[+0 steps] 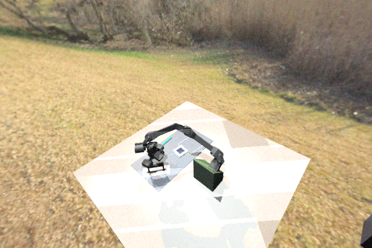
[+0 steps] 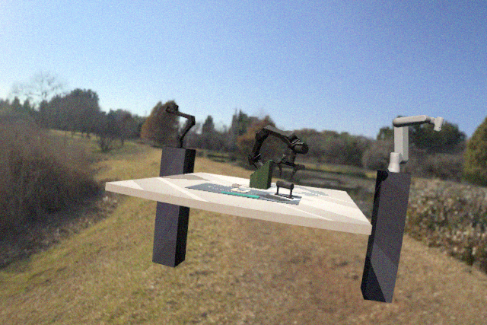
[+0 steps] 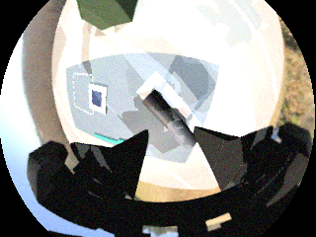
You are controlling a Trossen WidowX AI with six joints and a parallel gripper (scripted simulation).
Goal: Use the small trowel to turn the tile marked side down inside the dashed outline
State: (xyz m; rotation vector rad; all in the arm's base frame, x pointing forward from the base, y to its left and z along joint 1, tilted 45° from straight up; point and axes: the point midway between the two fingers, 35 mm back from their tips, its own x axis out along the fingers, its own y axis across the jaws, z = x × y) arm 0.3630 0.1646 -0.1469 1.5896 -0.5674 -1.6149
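My gripper tip is now 3 cm short of the grey mat, 22 cm to the left of it and 13 cm above it. Also, from my gripper tip: tile: 26 cm to the right, 11 cm below; teal trowel: 17 cm ahead, 20 cm to the right, 11 cm below.
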